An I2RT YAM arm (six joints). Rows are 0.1 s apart.
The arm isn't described. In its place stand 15 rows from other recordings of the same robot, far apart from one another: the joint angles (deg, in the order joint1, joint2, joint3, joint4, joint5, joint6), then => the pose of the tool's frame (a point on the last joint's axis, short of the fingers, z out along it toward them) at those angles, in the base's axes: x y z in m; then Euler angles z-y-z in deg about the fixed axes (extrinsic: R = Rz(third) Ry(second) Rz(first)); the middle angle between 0 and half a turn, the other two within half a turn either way.
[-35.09 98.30 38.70 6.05 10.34 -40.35] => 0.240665 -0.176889 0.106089 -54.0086 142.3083 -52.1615
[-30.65 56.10 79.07 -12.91 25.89 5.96] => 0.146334 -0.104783 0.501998 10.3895 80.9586 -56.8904
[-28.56 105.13 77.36 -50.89 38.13 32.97] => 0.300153 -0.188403 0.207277 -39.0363 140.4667 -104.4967
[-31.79 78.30 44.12 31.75 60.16 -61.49] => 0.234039 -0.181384 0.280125 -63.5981 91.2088 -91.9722
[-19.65 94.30 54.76 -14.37 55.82 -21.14] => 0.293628 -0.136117 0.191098 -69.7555 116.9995 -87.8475
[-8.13 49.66 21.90 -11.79 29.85 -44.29] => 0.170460 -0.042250 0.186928 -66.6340 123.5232 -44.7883
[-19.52 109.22 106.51 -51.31 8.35 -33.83] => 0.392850 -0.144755 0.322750 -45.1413 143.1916 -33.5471
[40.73 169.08 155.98 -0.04 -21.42 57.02] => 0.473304 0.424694 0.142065 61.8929 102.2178 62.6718
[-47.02 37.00 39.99 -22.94 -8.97 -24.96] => 0.108578 -0.108375 0.307832 -21.7208 109.6959 -37.4876
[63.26 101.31 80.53 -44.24 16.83 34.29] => 0.174678 0.323797 0.243586 2.4302 150.1844 27.6465
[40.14 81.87 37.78 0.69 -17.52 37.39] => 0.206237 0.187934 0.173306 53.2805 130.9359 63.6240
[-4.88 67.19 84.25 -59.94 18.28 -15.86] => 0.211543 -0.029268 0.412735 -32.0991 130.2501 -29.1454
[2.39 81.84 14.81 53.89 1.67 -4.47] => 0.239931 0.008976 0.147758 -4.8598 103.1343 0.6751
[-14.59 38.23 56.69 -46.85 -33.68 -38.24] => 0.118369 -0.010411 0.362090 -21.5554 113.3073 22.5546
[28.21 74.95 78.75 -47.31 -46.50 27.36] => 0.219884 0.147255 0.376732 61.9111 118.2890 83.6727
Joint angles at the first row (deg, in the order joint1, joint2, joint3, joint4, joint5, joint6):
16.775, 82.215, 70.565, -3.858, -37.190, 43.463
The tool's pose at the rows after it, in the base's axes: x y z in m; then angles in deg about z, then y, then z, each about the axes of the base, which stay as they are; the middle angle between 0 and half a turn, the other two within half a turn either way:
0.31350 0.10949 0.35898 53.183 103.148 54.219
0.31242 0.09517 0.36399 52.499 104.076 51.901
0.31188 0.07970 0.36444 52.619 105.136 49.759
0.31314 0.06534 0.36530 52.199 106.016 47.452
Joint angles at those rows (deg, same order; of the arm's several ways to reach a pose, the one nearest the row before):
15.508, 81.625, 70.958, -5.998, -37.517, 42.851
13.147, 80.662, 71.744, -8.906, -37.386, 41.452
10.458, 79.898, 71.767, -11.136, -37.693, 40.555
7.879, 79.680, 72.228, -12.973, -37.759, 39.353

